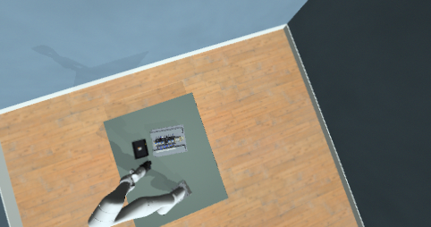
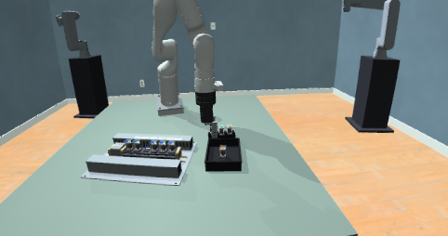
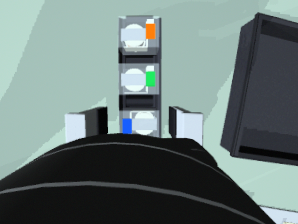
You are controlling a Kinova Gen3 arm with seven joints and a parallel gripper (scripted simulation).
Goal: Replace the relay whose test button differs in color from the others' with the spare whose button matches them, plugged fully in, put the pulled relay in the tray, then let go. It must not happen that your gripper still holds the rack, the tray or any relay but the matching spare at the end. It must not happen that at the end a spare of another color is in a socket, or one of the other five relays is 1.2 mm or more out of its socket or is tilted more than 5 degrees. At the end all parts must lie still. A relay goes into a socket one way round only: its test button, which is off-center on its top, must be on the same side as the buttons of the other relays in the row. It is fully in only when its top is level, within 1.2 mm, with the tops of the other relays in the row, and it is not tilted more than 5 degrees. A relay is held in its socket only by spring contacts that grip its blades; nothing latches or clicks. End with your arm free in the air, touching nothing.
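My gripper is now 1 cm past the small black stand, 3 cm to the right of it and 2 cm above it. The rest, counted from my hand: black tray 15 cm ahead, 6 cm to the left, 2 cm below.
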